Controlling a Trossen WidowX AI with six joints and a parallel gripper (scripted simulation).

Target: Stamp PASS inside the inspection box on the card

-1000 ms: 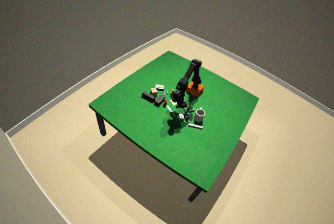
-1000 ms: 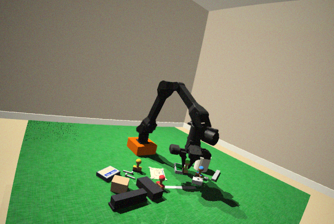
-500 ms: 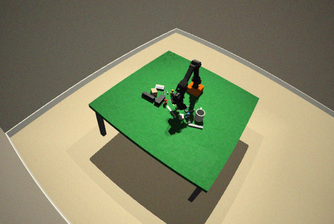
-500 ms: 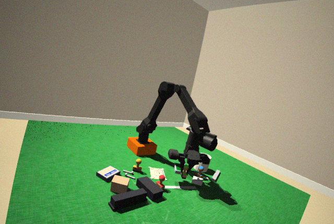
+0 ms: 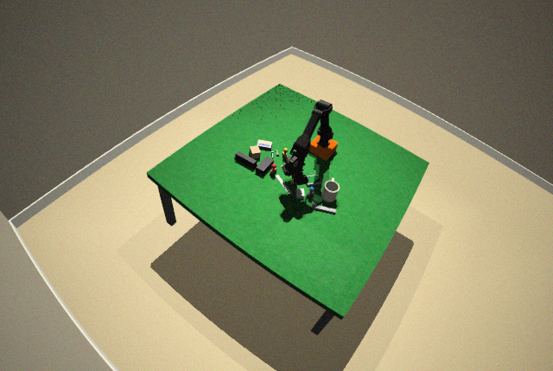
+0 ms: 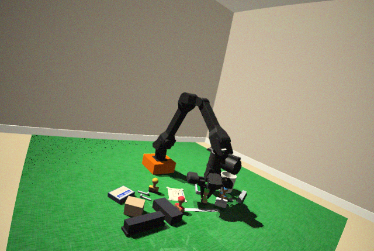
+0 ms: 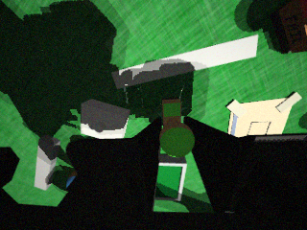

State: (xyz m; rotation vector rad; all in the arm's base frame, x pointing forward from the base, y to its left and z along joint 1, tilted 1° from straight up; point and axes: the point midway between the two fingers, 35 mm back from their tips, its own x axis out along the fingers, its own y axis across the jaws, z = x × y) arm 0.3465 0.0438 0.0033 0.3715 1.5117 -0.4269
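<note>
The green-knobbed PASS stamp is right at my gripper tip. The rest, counted from my gripper tip: blue-knobbed stamp 120 mm to the left, 10 mm below; cream card 90 mm behind, 80 mm to the right, 30 mm below; grey-framed ink pad 100 mm behind, 70 mm to the left, 20 mm below.
</note>
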